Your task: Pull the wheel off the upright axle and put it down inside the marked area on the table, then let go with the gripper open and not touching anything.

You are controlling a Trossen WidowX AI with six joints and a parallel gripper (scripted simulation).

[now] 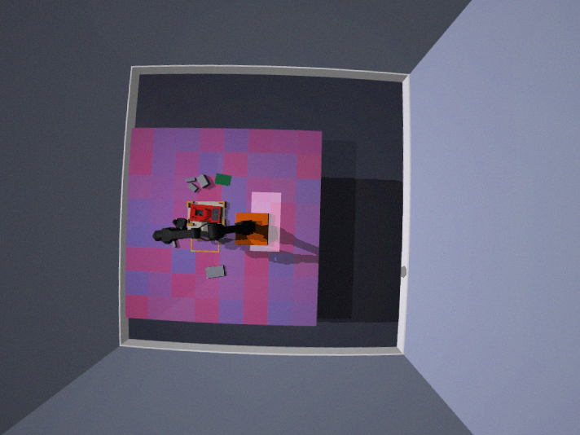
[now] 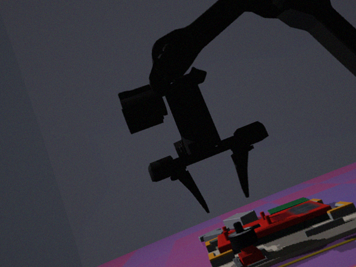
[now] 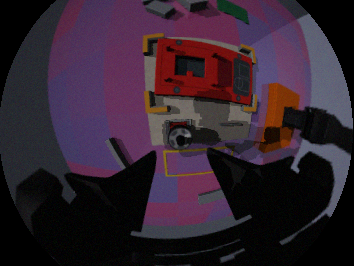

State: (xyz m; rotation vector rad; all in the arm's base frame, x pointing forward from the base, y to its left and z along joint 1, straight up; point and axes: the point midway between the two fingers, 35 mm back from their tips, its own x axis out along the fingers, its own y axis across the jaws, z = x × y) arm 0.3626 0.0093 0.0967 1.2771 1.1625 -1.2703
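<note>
The dark wheel lies 50 mm below my gripper tip. From my gripper tip the other things lie so: thin upright axle 60 mm below; thin grey bar 160 mm ahead, 50 mm to the left, 80 mm below; grey base board 70 mm behind, 90 mm to the right, 80 mm below.
</note>
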